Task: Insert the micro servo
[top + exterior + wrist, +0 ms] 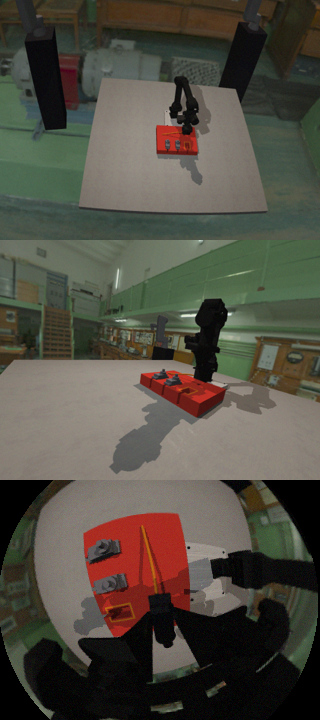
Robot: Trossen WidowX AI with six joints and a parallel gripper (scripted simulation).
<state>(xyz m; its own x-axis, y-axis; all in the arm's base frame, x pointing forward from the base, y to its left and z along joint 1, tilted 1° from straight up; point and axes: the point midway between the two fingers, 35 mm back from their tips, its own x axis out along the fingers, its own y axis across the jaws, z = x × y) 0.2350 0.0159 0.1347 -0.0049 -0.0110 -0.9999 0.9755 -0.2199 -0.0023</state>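
Right now my gripper tip is 20 mm past the red deck, 50 mm to the left of it and 100 mm above it.
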